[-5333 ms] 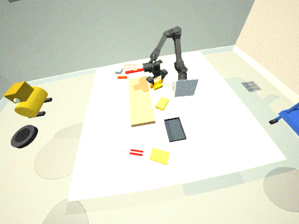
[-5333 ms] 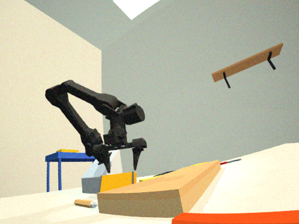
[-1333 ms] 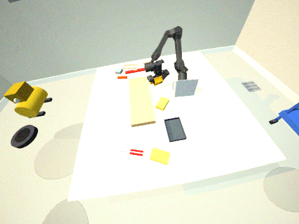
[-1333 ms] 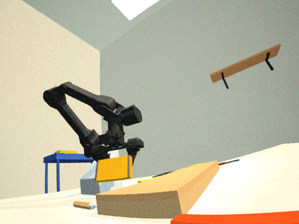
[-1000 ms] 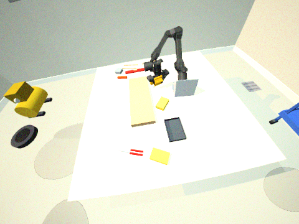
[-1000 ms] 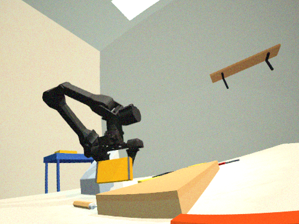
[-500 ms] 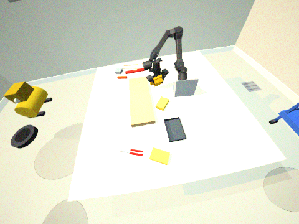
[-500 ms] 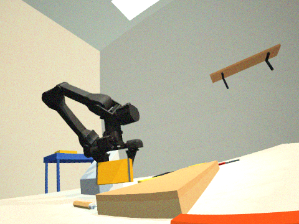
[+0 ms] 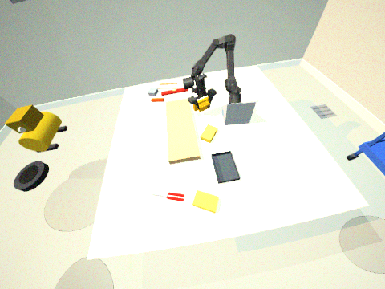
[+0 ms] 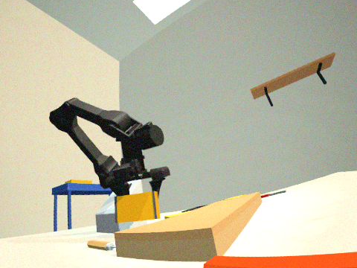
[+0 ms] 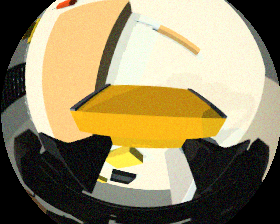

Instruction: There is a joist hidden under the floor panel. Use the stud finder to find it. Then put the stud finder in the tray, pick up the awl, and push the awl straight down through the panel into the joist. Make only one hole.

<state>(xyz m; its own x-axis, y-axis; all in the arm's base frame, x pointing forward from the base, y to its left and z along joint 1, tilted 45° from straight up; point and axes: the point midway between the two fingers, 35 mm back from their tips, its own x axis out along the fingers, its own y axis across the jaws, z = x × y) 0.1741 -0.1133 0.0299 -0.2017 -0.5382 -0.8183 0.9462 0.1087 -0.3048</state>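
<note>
My gripper tip is 1 cm to the left of the yellow stud finder and 1 cm past it. From my gripper tip the other things lie so: red level (34 cm to the right, 19 cm ahead, 6 cm below); dark tray (42 cm to the left, 6 cm below, 2 cm behind); awl (15 cm to the right, 7 cm below, 2 cm ahead).
</note>
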